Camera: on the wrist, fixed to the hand. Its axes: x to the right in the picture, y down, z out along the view.
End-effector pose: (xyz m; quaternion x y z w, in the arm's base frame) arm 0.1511 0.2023 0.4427 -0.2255 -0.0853 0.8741 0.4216
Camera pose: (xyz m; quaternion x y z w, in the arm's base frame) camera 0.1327 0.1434 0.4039 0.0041 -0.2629 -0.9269 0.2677
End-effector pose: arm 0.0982 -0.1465 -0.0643 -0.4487 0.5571 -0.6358 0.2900
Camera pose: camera 0.0748 -0.1271 -0.1305 0.0750 0.4927 -0.3160 0.8073
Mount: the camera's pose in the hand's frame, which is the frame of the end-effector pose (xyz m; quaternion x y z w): -0.0232 0.0631 -0.0281 0.2468 -0.1174 0.6845 0.6759
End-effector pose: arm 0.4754 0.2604 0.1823 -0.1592 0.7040 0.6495 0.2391
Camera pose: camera 0.4574 0.2372 0.2490 -0.5095 -0.7170 -0.4476 0.1610
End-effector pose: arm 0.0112 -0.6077 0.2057 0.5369 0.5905 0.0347 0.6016
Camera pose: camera 0.0206 -0.5798 0.2724 0.9196 -0.0305 0.2265 0.3197
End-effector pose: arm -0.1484 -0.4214 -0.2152 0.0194 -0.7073 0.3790 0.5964
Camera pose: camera -0.1487 -0.3706 -0.2674 -0.2793 -0.4678 0.8367 0.0559
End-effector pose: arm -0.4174 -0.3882 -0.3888 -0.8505 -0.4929 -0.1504 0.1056
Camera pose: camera -0.3776 -0.4472 -0.3729 -0.9038 0.1995 0.1921 0.3263
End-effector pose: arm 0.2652 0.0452 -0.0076 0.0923 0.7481 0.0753 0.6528
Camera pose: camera 0.2429 0.1012 0.0333 0.7444 0.3844 0.3023 0.4547
